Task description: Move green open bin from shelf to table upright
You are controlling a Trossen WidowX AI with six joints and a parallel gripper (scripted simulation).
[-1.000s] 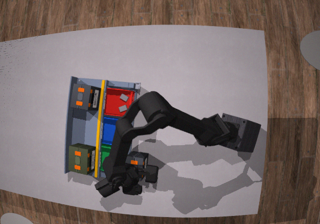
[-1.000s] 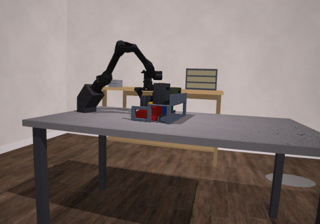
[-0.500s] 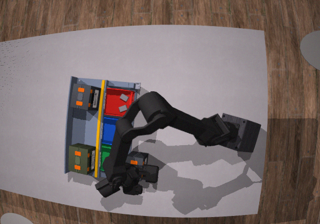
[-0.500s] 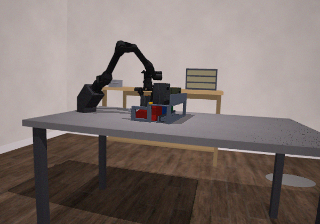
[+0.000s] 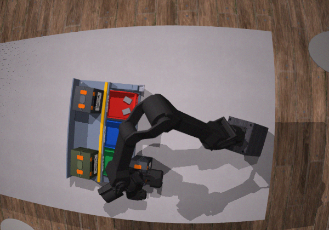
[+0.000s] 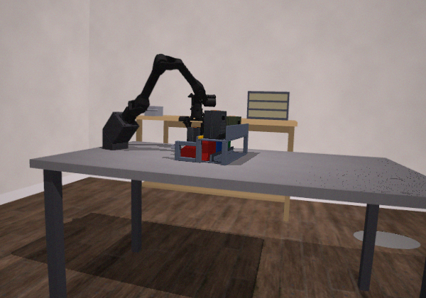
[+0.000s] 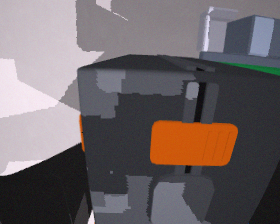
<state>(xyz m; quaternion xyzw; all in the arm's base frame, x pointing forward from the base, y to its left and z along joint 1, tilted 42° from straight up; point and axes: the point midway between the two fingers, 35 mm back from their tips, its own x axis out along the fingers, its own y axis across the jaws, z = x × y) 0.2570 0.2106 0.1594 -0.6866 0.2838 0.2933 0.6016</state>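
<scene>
My gripper is now 60 mm above the dark box. Also, from my hand: blue bin (130 mm ahead, 110 mm to the right, 80 mm below); then yellow rail (160 mm ahead, 110 mm to the right, 10 mm below); then green open bin (120 mm ahead, 80 mm below).
</scene>
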